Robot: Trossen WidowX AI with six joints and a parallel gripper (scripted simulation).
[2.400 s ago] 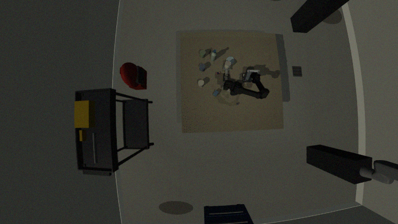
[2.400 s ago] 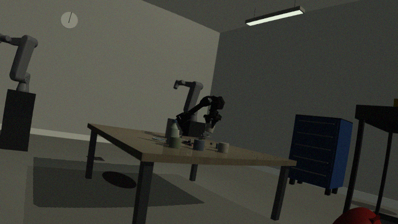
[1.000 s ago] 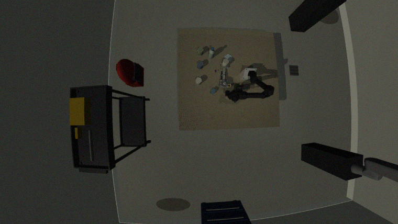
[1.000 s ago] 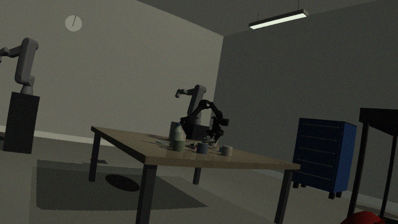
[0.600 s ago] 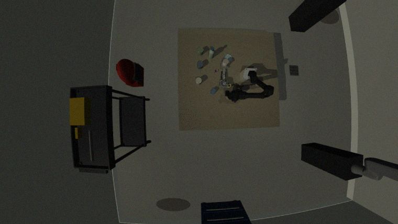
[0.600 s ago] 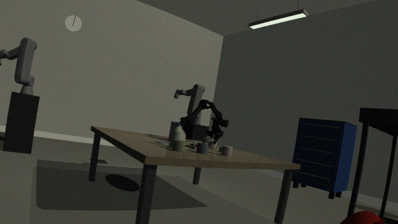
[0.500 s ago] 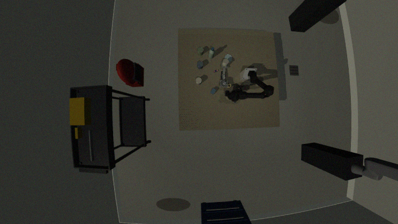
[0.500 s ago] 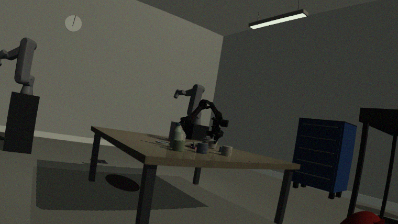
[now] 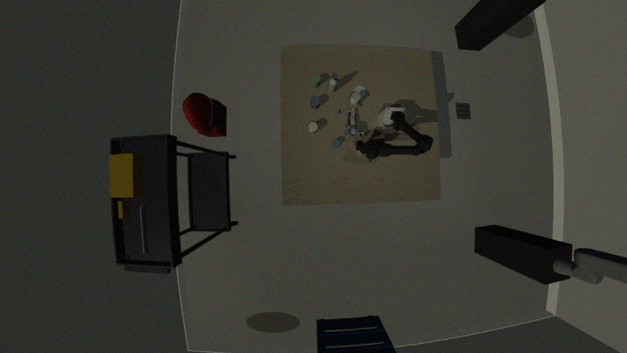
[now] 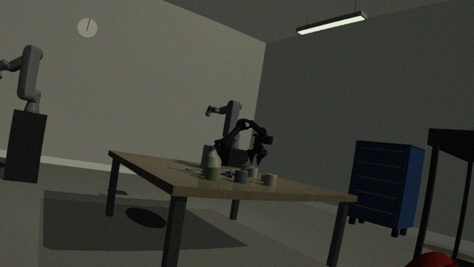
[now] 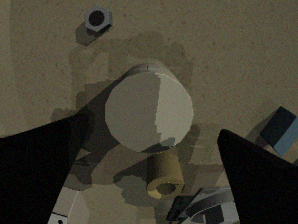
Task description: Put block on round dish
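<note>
My gripper tip is 26 cm to the left of the balance, 7 cm short of it and 5 cm above it. From my gripper tip the other things lie so: nut (8 cm to the left, 8 cm below, 5 cm behind); then blue cup (37 cm to the right, 33 cm ahead, 5 cm below); then blue cube (21 cm ahead, 7 cm below, 6 cm to the right).
</note>
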